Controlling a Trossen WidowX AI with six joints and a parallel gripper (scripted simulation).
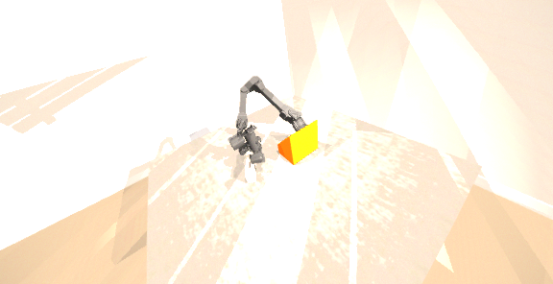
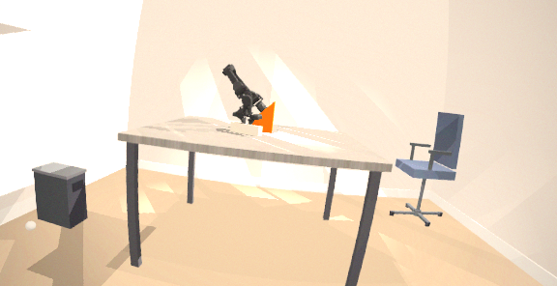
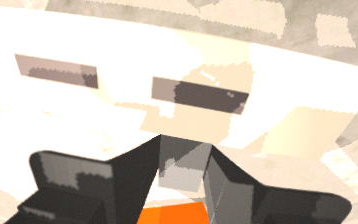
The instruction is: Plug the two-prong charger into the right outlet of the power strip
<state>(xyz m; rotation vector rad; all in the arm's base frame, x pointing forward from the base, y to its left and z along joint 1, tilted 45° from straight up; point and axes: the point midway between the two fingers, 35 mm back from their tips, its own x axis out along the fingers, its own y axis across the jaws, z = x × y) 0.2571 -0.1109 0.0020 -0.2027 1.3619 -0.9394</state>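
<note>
The grey charger lies 2 cm ahead of my gripper tip, 1 cm to the right of it and 1 cm above it.
</note>
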